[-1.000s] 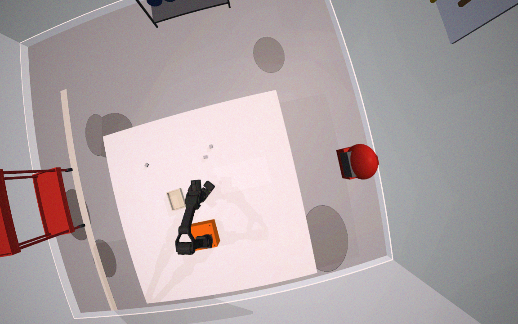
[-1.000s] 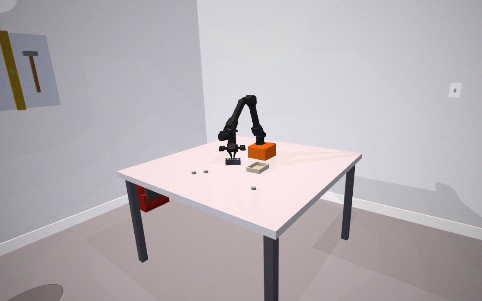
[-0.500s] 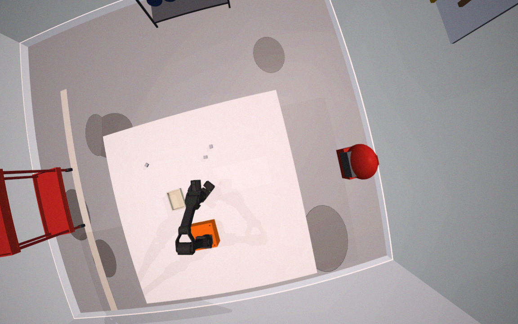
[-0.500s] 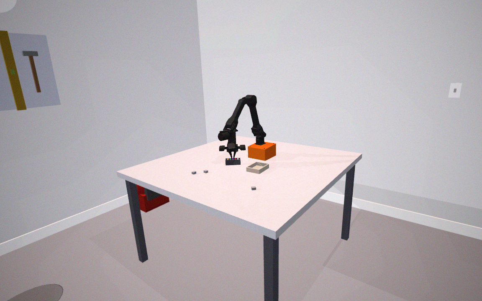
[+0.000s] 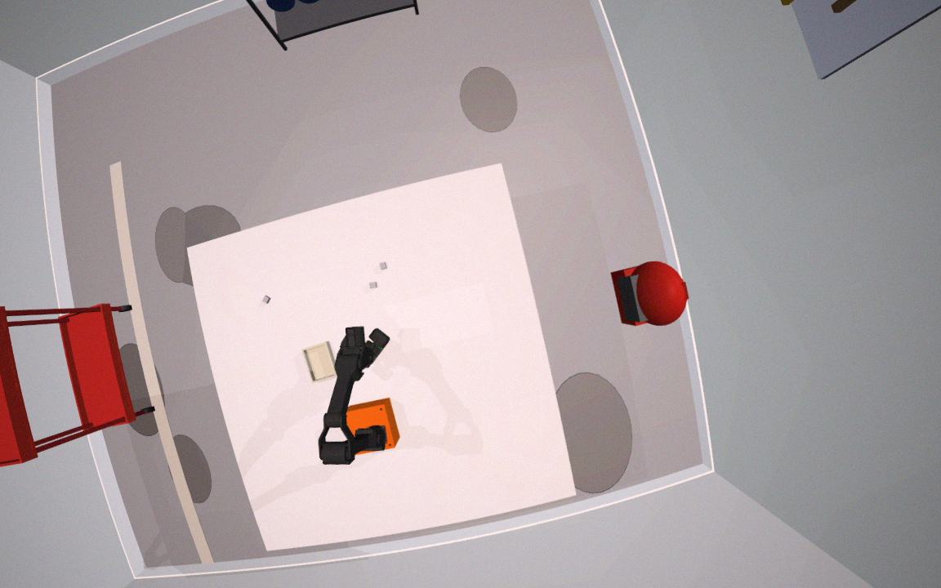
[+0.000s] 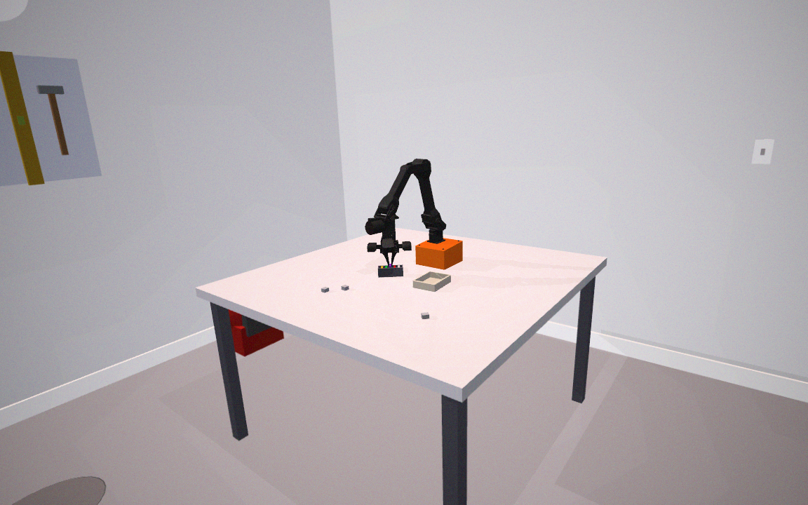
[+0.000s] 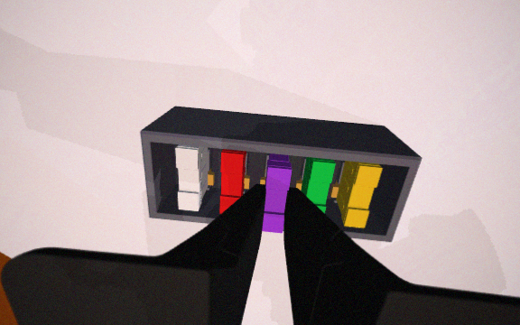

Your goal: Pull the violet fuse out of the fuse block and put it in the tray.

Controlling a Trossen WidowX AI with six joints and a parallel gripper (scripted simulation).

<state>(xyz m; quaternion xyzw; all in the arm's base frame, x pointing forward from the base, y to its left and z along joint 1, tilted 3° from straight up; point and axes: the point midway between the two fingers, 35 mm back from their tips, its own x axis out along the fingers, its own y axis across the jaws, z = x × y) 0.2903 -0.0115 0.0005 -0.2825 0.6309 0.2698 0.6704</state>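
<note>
My gripper tip is 3 cm past the tray, 22 cm to the right of it and 4 cm above it. The rest, counted from my gripper tip: violet fuse 1 cm below.
</note>
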